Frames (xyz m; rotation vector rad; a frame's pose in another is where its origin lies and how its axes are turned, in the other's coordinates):
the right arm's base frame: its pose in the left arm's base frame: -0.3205 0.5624 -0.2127 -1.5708 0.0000 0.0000
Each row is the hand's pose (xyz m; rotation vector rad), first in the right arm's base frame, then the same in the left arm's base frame.
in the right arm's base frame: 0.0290 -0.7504 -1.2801 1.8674 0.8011 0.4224
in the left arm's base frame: -0.2915 -0.7177 0.5377 0.3893 0.7411 -0.2294
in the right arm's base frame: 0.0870 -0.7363 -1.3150 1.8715 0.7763 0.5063
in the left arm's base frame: -0.2335 -0.7526 0.5236 0.3978 0.7761 -0.1634
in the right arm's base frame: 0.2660 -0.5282 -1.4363 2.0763 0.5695 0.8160
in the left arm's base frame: -0.0545 -0.8739 0.3155 0.6154 0.8126 0.1446
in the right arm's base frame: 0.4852 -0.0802 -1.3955 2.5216 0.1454 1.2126
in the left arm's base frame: 0.1647 -0.8331 -0.1325 1.1108 0.7391 0.5808
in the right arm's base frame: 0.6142 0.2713 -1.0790 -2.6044 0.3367 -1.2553
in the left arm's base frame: 0.2937 -0.5166 -0.4840 1.6826 0.5254 0.9105
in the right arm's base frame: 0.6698 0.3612 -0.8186 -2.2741 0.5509 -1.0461
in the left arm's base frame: 0.3493 -0.2562 -0.5739 2.0318 0.3313 1.0685
